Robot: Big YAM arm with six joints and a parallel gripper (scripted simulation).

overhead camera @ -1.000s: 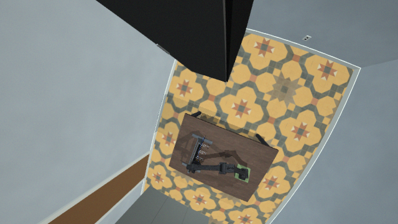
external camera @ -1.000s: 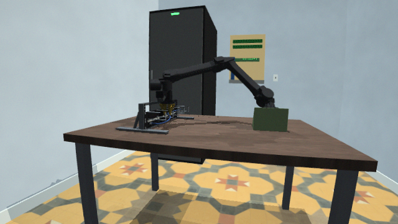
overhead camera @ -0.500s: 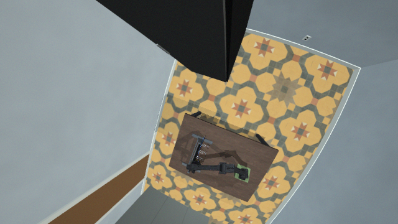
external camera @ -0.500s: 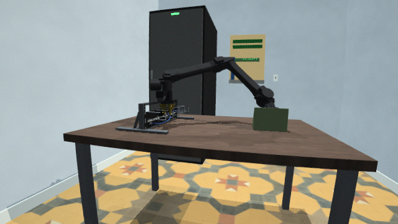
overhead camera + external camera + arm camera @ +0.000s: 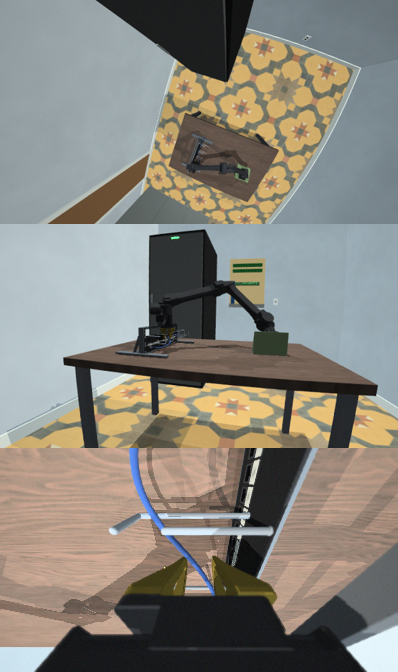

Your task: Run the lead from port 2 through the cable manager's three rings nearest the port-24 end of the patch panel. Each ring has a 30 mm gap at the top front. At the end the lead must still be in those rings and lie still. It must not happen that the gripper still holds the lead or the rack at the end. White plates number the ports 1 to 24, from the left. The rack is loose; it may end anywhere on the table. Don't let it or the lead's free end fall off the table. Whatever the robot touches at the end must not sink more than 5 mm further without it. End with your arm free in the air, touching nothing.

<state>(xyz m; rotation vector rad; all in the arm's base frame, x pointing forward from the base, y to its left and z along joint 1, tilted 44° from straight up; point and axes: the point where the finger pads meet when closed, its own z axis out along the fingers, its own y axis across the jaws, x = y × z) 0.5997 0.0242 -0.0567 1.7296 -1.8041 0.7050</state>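
The rack lies 60 mm ahead of my hand and 50 mm to the right of it.
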